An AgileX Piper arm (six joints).
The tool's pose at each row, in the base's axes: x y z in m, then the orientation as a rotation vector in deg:
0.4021 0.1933 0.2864 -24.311 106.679 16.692
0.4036 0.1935 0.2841 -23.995 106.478 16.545
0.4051 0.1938 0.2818 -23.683 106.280 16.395
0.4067 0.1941 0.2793 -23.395 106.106 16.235
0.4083 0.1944 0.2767 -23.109 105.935 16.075
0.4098 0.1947 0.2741 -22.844 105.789 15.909
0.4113 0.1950 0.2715 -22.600 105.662 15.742
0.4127 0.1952 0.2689 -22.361 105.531 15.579
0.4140 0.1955 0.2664 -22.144 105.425 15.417
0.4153 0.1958 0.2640 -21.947 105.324 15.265
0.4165 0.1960 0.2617 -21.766 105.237 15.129
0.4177 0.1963 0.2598 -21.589 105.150 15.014
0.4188 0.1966 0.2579 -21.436 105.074 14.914
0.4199 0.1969 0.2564 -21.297 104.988 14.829
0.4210 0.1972 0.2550 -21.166 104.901 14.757
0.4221 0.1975 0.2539 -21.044 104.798 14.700
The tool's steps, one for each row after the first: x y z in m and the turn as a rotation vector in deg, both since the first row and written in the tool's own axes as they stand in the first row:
0.0017 -0.0004 0.0021 0.264 -0.250 0.089
0.0034 -0.0008 0.0043 0.527 -0.495 0.175
0.0053 -0.0012 0.0066 0.786 -0.711 0.246
0.0072 -0.0016 0.0089 1.044 -0.923 0.317
0.0092 -0.0019 0.0111 1.295 -1.106 0.376
0.0112 -0.0023 0.0134 1.537 -1.266 0.426
0.0132 -0.0027 0.0155 1.773 -1.428 0.473
0.0152 -0.0029 0.0175 1.997 -1.562 0.513
0.0170 -0.0032 0.0195 2.204 -1.687 0.545
0.0188 -0.0035 0.0214 2.392 -1.797 0.578
0.0203 -0.0037 0.0231 2.564 -1.907 0.618
0.0217 -0.0039 0.0248 2.712 -2.003 0.653
0.0227 -0.0041 0.0264 2.843 -2.107 0.684
0.0237 -0.0043 0.0279 2.961 -2.211 0.715
0.0244 -0.0045 0.0293 3.064 -2.331 0.745

